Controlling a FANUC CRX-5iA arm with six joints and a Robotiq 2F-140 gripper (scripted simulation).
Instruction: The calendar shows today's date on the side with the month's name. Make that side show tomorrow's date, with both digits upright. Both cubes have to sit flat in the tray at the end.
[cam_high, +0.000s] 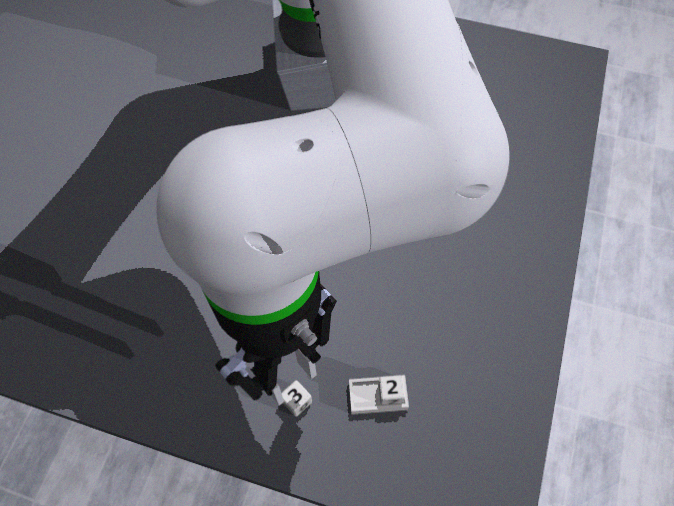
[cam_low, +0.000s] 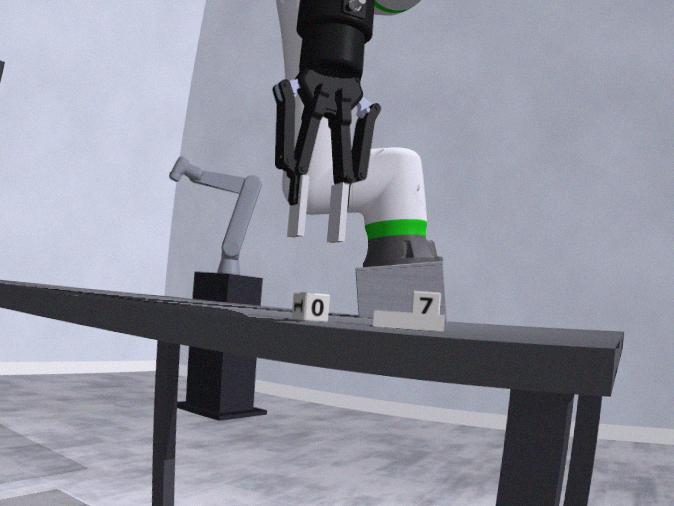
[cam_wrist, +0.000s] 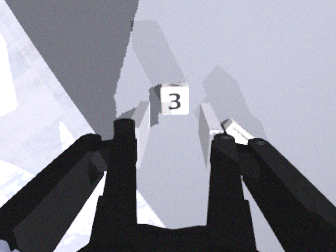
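Right now my hand is 11 cm above the cube. Also, from my hand: tray (5 cm behind, 10 cm to the left, 11 cm below).
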